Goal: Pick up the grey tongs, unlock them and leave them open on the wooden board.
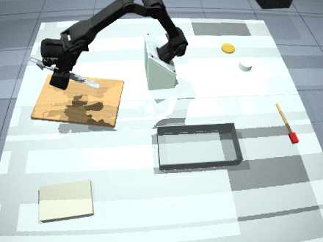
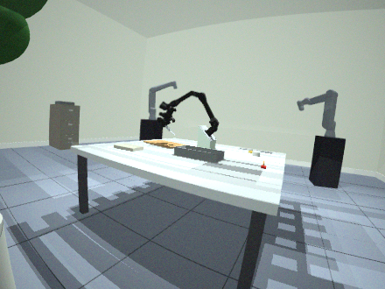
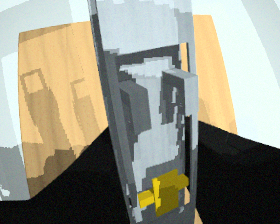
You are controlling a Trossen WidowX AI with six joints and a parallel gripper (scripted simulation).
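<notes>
The yellow lock piece lies 10 mm ahead of my gripper tip, 20 mm to the left of it and 30 mm above it. The rest, counted from my gripper tip: grey roasting tin: 340 mm ahead, 480 mm to the left, 130 mm below; wooden board: 10 mm ahead, 50 mm to the left, 150 mm below; cream slab: 440 mm ahead, 20 mm to the right, 140 mm below.
</notes>
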